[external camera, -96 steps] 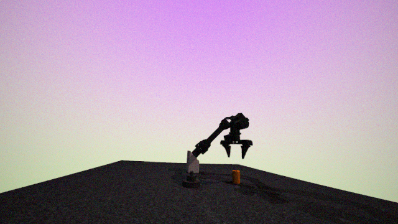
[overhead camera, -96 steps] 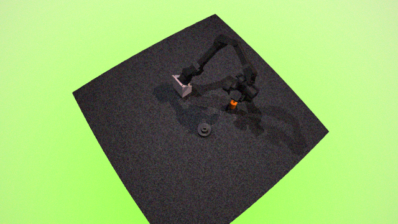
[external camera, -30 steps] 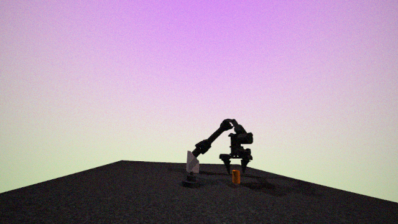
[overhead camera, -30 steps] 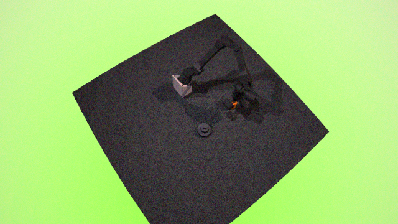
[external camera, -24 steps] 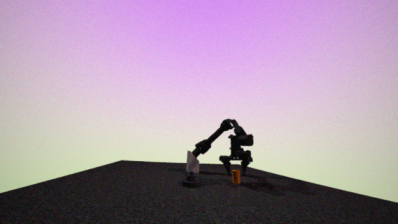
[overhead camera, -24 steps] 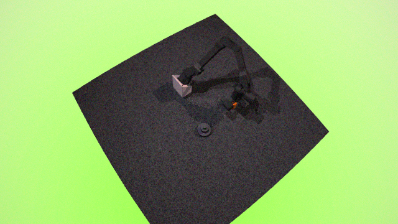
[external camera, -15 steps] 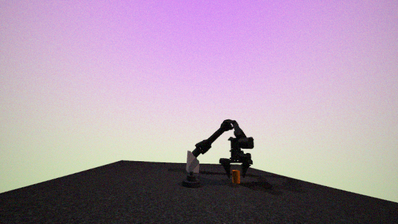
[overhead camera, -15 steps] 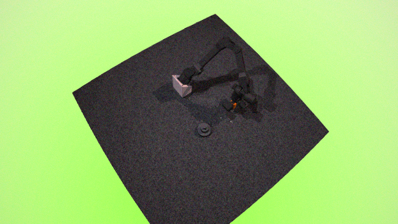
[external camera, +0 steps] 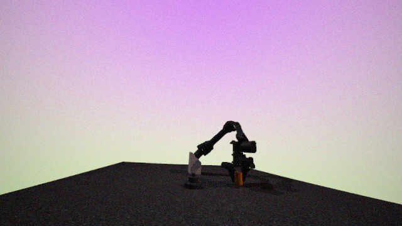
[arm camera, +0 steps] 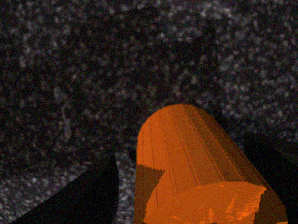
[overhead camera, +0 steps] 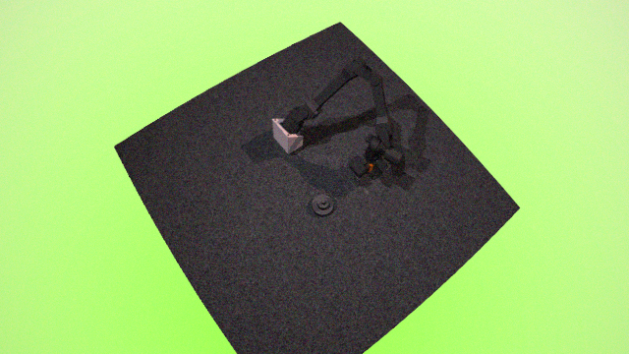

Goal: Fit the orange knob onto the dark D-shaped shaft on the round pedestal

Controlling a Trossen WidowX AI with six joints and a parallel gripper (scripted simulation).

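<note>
The round pedestal is 250 mm to the right of my gripper tip and 20 mm above it. Also, from my gripper tip: orange knob 20 mm above.
</note>
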